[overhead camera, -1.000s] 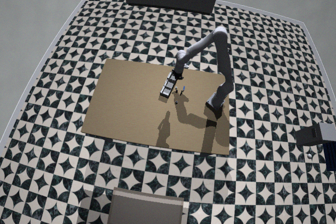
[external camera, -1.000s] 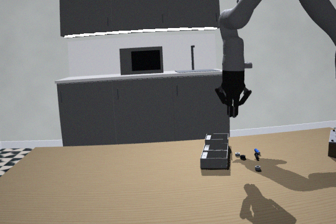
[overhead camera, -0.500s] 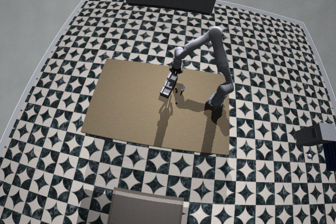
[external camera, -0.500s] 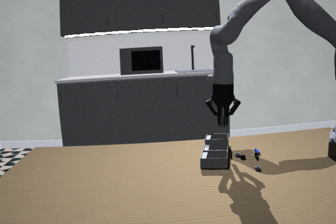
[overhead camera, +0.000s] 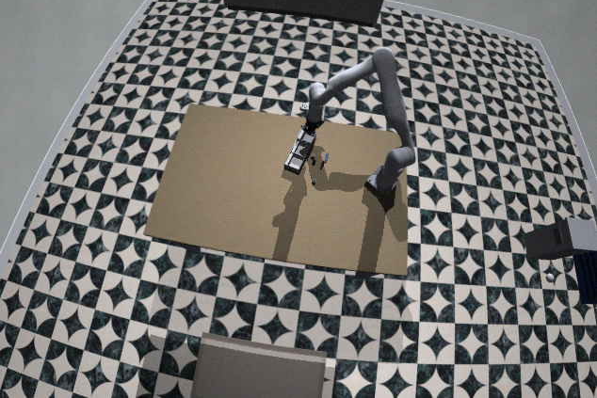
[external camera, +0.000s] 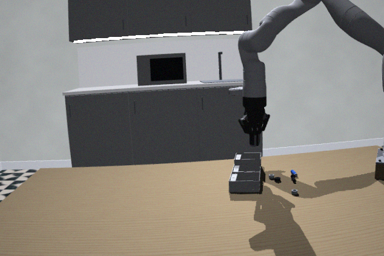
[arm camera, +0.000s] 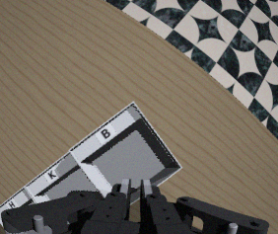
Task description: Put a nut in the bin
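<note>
Now: hand 50 mm short of the bin marked H, 70 mm to the right of it and 80 mm above it. Also, from my hand: black nut: 30 mm behind, 130 mm to the left, 100 mm below; black bolt: 70 mm behind, 140 mm to the left, 90 mm below.
</note>
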